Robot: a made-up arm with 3 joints.
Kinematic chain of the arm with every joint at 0, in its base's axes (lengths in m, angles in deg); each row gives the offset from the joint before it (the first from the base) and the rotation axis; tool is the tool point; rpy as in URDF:
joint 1: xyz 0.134 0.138 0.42 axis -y
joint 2: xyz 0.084 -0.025 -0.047 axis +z
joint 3: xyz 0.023 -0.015 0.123 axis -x
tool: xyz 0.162 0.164 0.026 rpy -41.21 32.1 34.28
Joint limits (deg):
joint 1: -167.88..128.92
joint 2: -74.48..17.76
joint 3: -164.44..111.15
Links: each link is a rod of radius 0.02 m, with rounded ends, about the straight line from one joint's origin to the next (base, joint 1, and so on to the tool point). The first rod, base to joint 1, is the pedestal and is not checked.
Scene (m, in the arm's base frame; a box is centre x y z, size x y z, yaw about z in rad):
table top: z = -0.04
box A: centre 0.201 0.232 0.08 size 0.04 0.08 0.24 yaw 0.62
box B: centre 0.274 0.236 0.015 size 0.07 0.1 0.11 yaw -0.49
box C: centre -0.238 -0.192 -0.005 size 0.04 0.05 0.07 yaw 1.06
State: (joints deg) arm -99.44 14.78 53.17
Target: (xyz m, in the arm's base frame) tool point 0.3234 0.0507 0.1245
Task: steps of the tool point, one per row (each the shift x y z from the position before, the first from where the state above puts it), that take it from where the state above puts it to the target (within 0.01 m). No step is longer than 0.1 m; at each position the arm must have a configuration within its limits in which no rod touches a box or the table.
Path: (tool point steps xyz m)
1: 0.0141 0.0051 -0.0132
2: 0.0157 -0.0030 -0.0196
3: 0.0157 -0.0122 -0.0233
4: 0.0146 -0.0220 -0.0241
5: 0.0129 -0.0311 -0.0216
6: 0.0113 -0.0387 -0.0161
7: 0.0670 -0.0325 -0.0006
8: 0.0626 -0.0368 0.0168
9: 0.0534 -0.0390 0.0328

